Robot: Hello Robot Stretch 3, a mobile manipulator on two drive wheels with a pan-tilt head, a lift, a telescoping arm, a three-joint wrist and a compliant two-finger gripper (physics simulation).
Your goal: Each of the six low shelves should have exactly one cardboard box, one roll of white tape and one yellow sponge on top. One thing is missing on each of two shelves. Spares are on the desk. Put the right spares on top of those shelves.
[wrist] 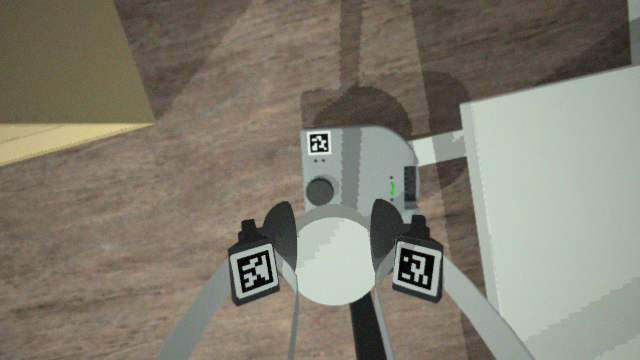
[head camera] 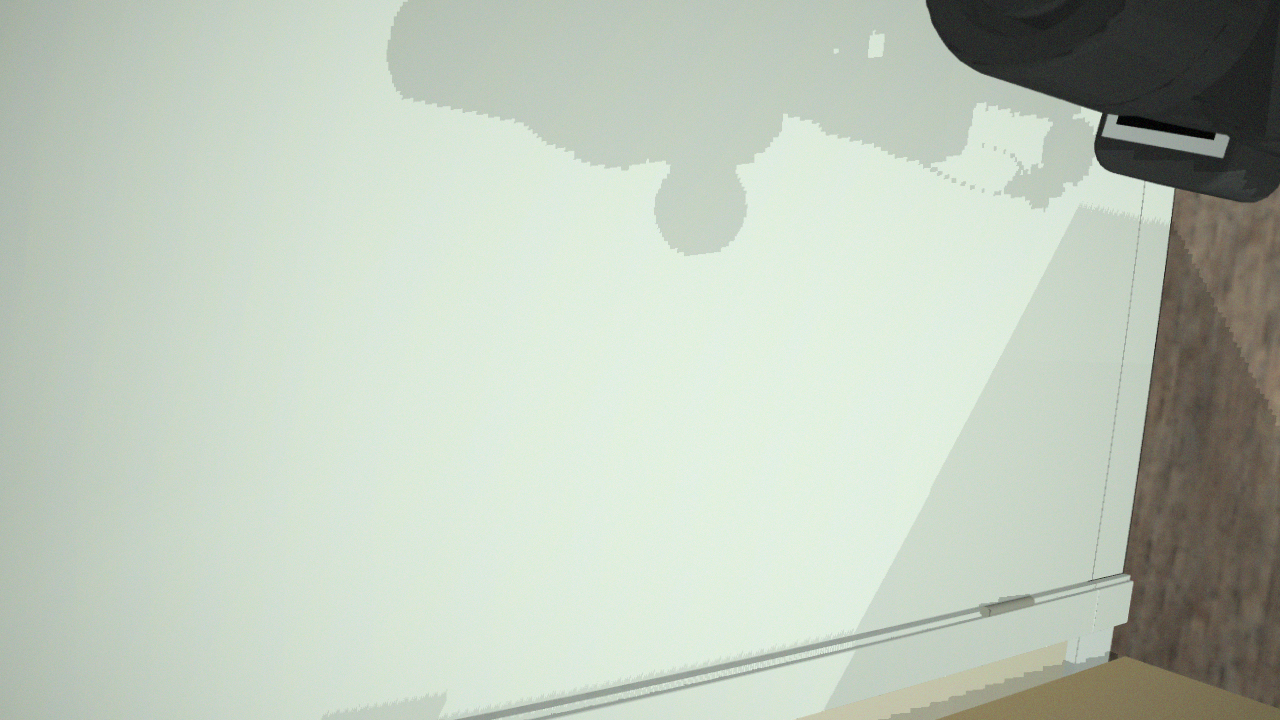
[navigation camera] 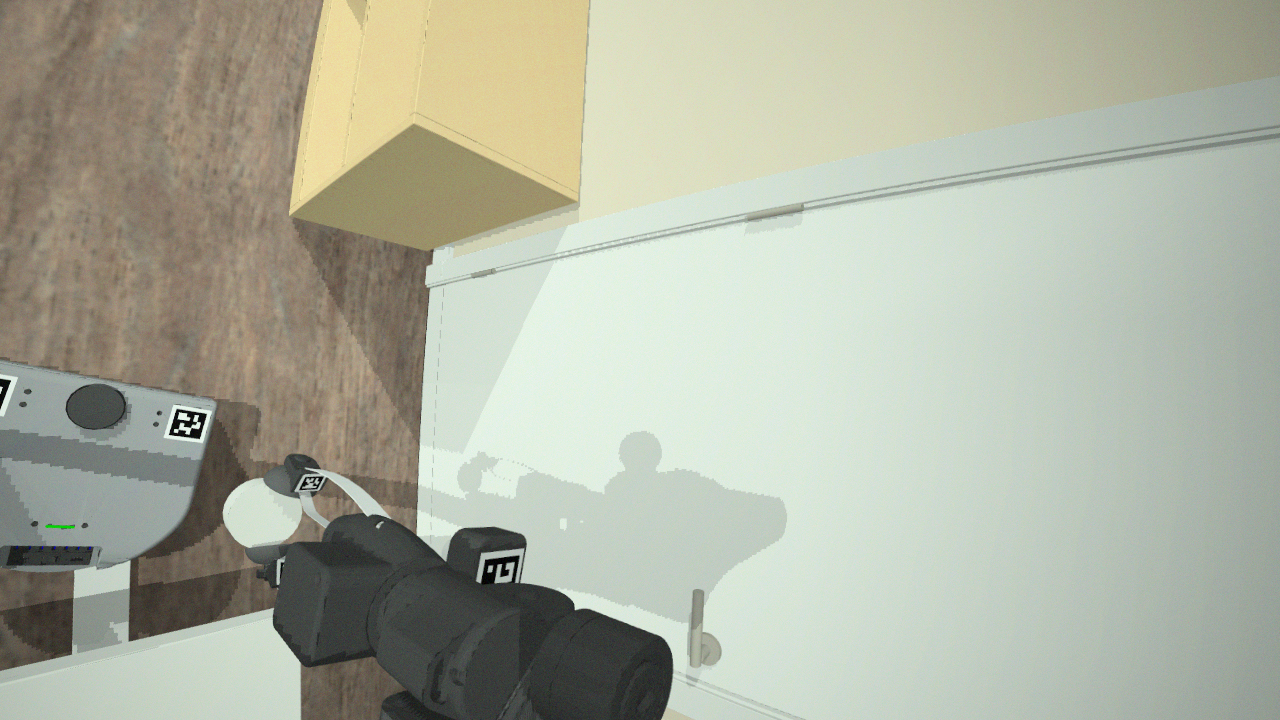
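Observation:
My gripper (navigation camera: 279,514) (wrist: 332,225) is shut on a round white roll of tape (navigation camera: 250,512) (wrist: 335,275), with one fingertip pressed on each side of it. It holds the roll in the air, high above the floor and close to my base. A low shelf (navigation camera: 438,183) (wrist: 65,60) (head camera: 1136,694) of light wood stands against the wall; its objects do not show. The white desk (navigation camera: 170,680) (wrist: 560,200) shows in part, at the lower left of the navigation view and at the right of the wrist view. Boxes and sponges do not show.
A white door (head camera: 626,358) (navigation camera: 895,376) with a handle (navigation camera: 697,626) fills much of the head and navigation views, beside the shelf. My base (navigation camera: 116,470) (wrist: 360,150) stands on the wooden floor (navigation camera: 179,179) (wrist: 125,250) between shelf and desk, near a white desk leg (wrist: 425,152).

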